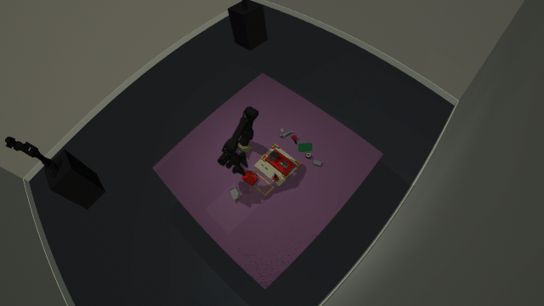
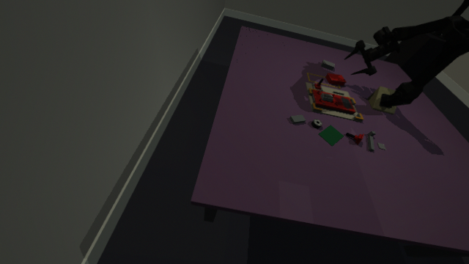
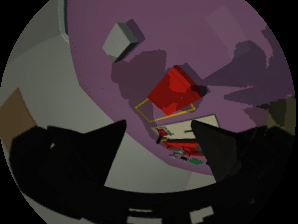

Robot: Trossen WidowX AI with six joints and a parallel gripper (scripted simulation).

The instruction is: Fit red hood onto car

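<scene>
Now: gripper tip 1 cm short of the red hood and 8 cm above it. Also, from my gripper tip: green square plate 13 cm ahead, 45 cm to the left, 10 cm below; grey engine block 13 cm ahead, 24 cm to the left, 7 cm below.
</scene>
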